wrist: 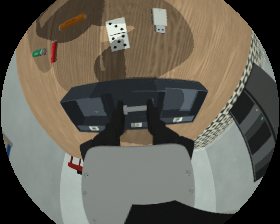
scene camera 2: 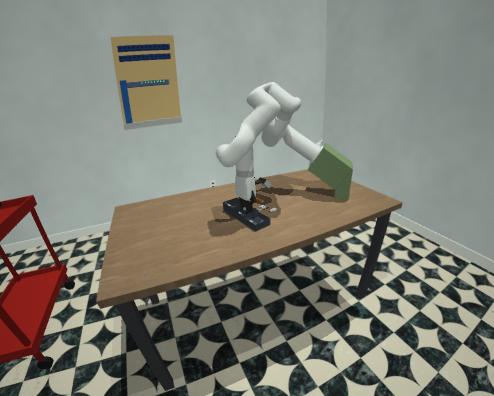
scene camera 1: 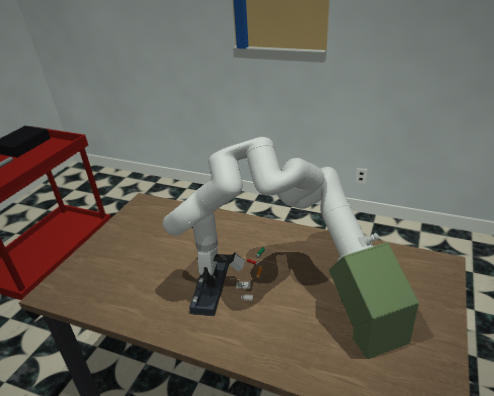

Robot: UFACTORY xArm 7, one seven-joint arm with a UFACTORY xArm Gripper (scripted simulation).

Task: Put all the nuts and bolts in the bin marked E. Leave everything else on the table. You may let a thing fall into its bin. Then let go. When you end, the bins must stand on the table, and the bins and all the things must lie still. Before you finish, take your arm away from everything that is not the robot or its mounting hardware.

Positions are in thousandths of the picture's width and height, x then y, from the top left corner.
In view: the gripper (scene camera 1: 430,711) and a bin (scene camera 1: 422,756).
The bin shows as well in the wrist view (wrist: 327,516) and in scene camera 2 (scene camera 2: 517,557). The gripper also shows in the wrist view (wrist: 484,475).
